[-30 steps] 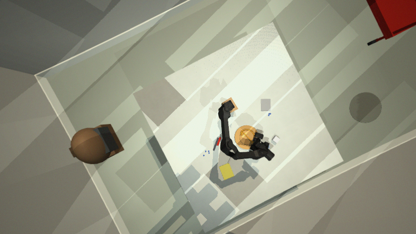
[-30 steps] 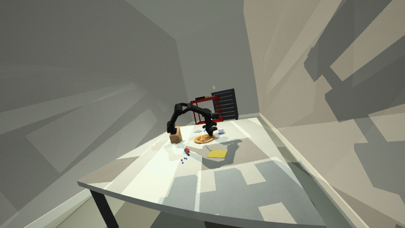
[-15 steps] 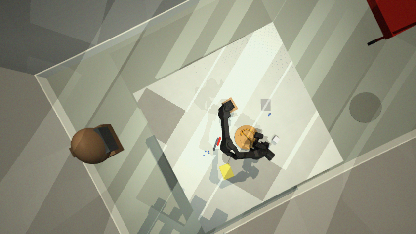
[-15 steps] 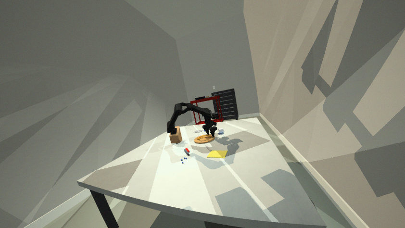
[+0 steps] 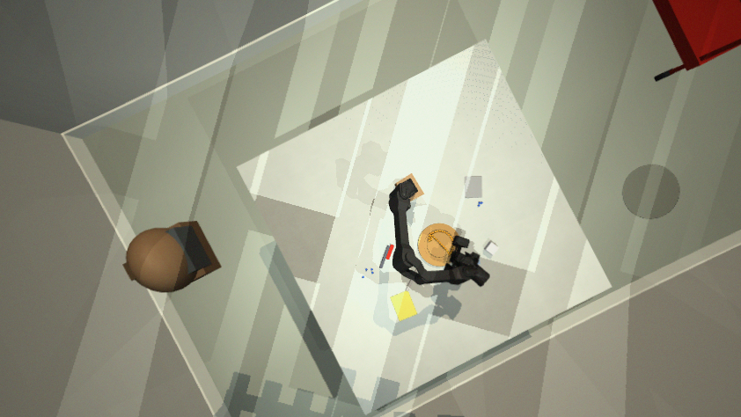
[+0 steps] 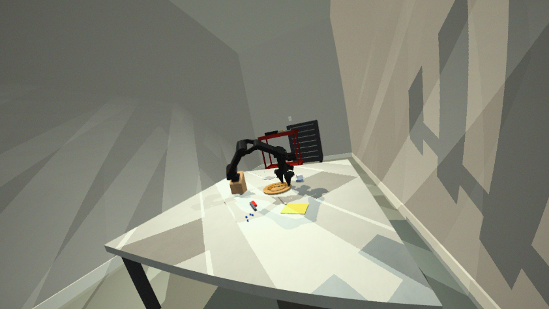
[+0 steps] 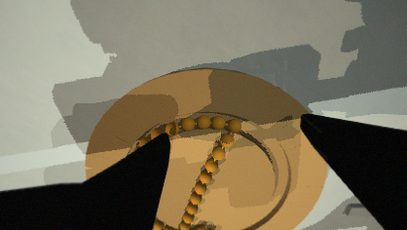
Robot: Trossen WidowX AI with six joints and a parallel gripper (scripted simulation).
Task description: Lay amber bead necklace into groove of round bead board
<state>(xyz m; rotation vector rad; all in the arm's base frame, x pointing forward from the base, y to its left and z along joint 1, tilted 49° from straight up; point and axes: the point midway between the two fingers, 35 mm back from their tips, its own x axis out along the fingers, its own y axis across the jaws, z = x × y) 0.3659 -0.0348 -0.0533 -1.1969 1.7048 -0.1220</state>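
Now: the round bead board 6 cm behind my gripper tip, 2 cm to the right of it and 2 cm below it. Also, from my gripper tip: light blue cube (9 cm ahead, 9 cm to the left, 1 cm below); red-handled tool (15 cm behind, 25 cm to the right, 1 cm below); white cube (8 cm ahead, 18 cm to the left, 1 cm below).
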